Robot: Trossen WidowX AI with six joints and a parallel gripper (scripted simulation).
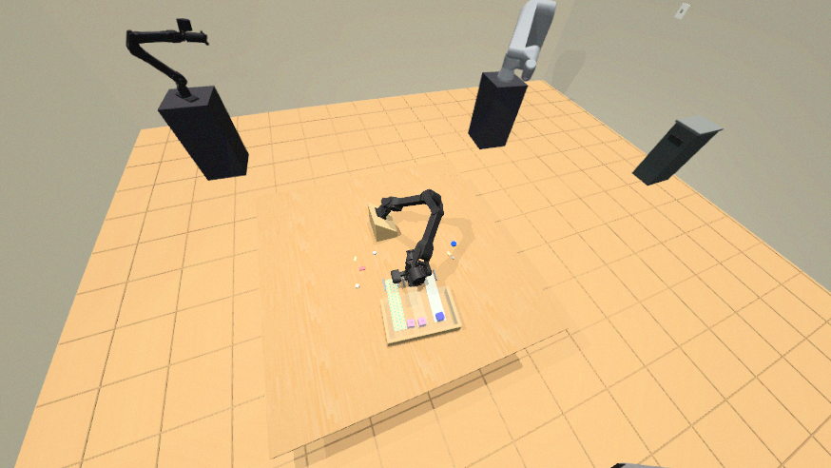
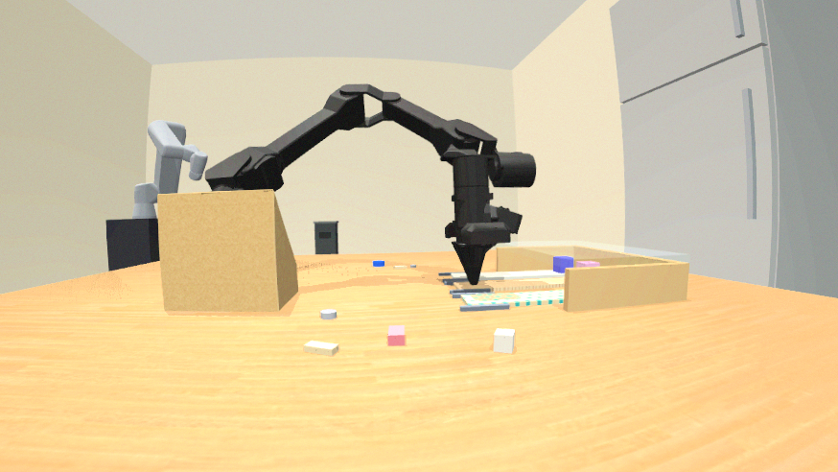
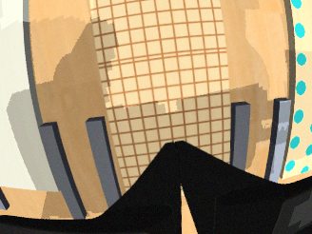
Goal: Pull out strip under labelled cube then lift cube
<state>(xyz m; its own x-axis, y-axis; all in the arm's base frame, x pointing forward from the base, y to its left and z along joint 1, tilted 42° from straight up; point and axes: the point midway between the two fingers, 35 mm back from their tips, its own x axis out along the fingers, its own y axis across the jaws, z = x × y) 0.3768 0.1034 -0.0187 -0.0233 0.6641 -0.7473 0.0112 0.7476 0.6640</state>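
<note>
My gripper tip is now 21 cm past the grey disc and 14 cm to the left of it. Round my gripper tip: pink block 21 cm to the right, 13 cm behind; blue disc 29 cm to the left, 16 cm behind; white cube 25 cm to the right, 4 cm behind.
</note>
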